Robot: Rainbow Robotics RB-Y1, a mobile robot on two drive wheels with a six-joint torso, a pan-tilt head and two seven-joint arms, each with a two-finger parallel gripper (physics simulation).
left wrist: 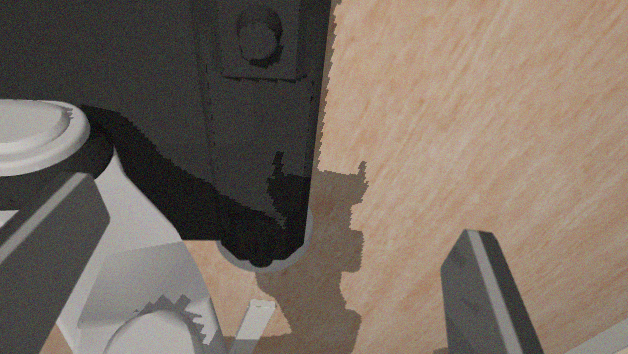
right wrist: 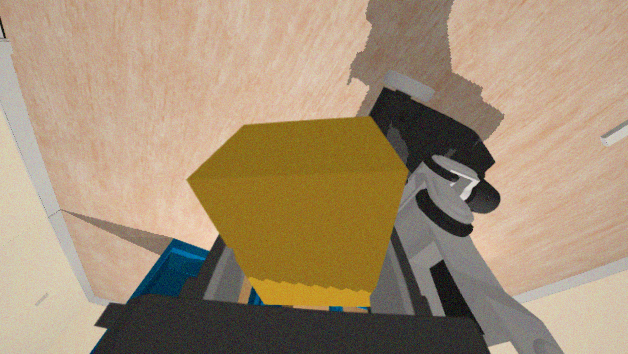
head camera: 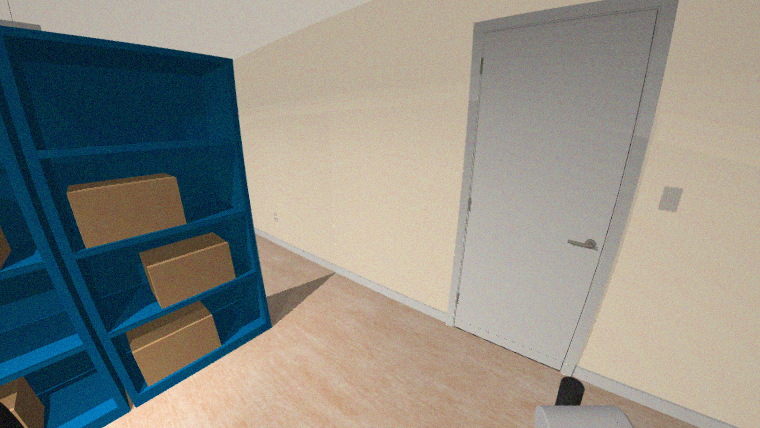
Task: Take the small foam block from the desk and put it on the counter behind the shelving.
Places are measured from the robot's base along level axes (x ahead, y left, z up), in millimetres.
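Pixels of known places: left gripper, fingertip midpoint: [left wrist: 275, 222]; right gripper, fingertip midpoint: [right wrist: 314, 198].
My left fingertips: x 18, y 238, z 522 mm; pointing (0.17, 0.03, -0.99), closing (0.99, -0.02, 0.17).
Behind a point stands the place of what it marks.
The small foam block [right wrist: 310, 215] {z 850, x 355, y -218 mm} is yellow and fills the middle of the right wrist view. My right gripper [right wrist: 310, 270] is shut on it, one finger on each side, and holds it above the wooden floor. My left gripper [left wrist: 275, 222] {z 522, x 18, y 238 mm} is open, with its fingers wide apart and no object between them. The blue shelving [head camera: 244, 223] {z 889, x 1092, y 1519 mm} [right wrist: 150, 280] {z 340, x 1093, y 1523 mm} stands at the left in the head view, and a corner of it shows at the lower left in the right wrist view. The desk top and the counter do not show in these views.
Cardboard boxes [head camera: 127, 212] {z 1123, x 506, y 1630 mm} [head camera: 191, 271] {z 697, x 711, y 1579 mm} [head camera: 175, 342] {z 281, x 523, y 1626 mm} sit on the shelves. A grey closed door [head camera: 542, 186] {z 1201, x 1631, y -261 mm} is in the cream wall [head camera: 361, 186] {z 1011, x 1979, y 1078 mm} on the right. Wooden floor [head camera: 319, 361] {z 1, x 1016, y 922 mm} lies between the shelving and the door. My robot base [left wrist: 250, 125] {z 191, x -14, y 41 mm} [right wrist: 430, 120] {z 169, x -129, y -191 mm} shows in both wrist views.
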